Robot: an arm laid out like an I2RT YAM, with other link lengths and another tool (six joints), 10 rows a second.
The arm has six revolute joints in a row. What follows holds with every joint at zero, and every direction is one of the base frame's.
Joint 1 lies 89.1 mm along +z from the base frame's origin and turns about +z.
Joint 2 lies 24.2 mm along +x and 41 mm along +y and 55.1 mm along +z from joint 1 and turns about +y.
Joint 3 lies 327.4 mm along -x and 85.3 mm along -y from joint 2 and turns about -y.
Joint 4 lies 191.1 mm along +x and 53.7 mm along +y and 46.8 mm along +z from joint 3 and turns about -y.
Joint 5 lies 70.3 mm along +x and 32.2 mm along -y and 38.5 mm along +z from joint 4 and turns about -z.
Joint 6 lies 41.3 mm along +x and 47 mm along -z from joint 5 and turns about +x.
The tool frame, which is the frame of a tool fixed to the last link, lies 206 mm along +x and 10 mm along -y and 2 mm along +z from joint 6; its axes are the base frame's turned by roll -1.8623, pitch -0.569 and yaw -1.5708 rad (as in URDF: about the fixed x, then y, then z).
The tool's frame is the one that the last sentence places.
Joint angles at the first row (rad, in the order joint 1, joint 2, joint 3, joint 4, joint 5, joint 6):
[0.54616, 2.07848, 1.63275, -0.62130, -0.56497, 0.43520]
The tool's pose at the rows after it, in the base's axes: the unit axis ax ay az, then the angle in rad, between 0 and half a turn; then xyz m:
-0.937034, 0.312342, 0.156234, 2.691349, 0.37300, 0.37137, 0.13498
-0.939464, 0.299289, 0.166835, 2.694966, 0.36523, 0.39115, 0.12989
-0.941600, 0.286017, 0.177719, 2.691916, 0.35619, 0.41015, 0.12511
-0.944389, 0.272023, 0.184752, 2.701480, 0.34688, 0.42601, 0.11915
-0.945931, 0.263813, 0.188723, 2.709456, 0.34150, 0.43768, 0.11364
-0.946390, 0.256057, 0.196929, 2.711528, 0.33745, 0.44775, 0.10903
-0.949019, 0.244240, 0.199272, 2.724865, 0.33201, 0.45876, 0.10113
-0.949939, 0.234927, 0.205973, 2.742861, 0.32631, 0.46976, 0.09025
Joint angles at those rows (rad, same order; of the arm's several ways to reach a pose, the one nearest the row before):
[0.58352, 2.11233, 1.67462, -0.61637, -0.57973, 0.44977]
[0.62024, 2.14574, 1.70767, -0.61600, -0.58715, 0.46425]
[0.65431, 2.17322, 1.72509, -0.59969, -0.59956, 0.47971]
[0.68732, 2.20201, 1.75333, -0.60437, -0.60208, 0.48378]
[0.71079, 2.22736, 1.77894, -0.60763, -0.60055, 0.48930]
[0.72498, 2.25459, 1.80671, -0.61248, -0.61243, 0.49204]
[0.74727, 2.28731, 1.84256, -0.62643, -0.61011, 0.48491]
[0.76782, 2.32973, 1.88704, -0.64662, -0.61225, 0.48196]

